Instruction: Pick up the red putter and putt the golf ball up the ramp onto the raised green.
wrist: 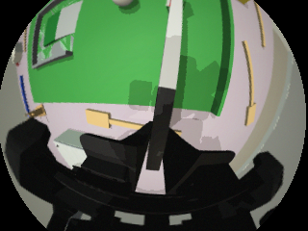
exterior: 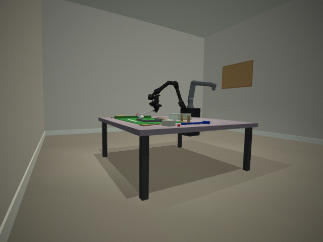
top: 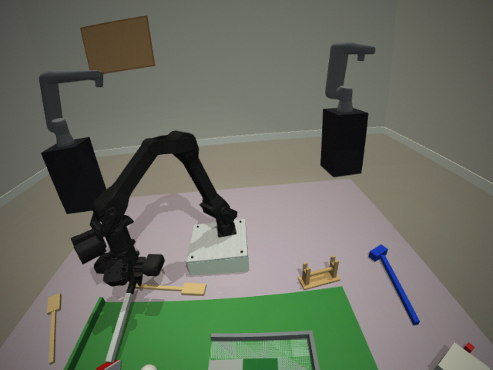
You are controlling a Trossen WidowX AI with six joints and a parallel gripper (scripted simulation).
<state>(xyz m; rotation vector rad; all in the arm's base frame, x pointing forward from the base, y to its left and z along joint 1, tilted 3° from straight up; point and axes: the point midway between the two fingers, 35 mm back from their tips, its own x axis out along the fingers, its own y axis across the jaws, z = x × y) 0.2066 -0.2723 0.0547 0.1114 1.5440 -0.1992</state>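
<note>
Right now my gripper tip is 120 mm short of the red putter and 20 mm to the left of it. The rest, counted from my gripper tip: wooden rack (20 mm ahead, 530 mm to the left, 40 mm below); then white golf ball (230 mm ahead, 50 mm to the left, 50 mm below); then green mat (270 mm ahead, 190 mm to the left, 70 mm below).
</note>
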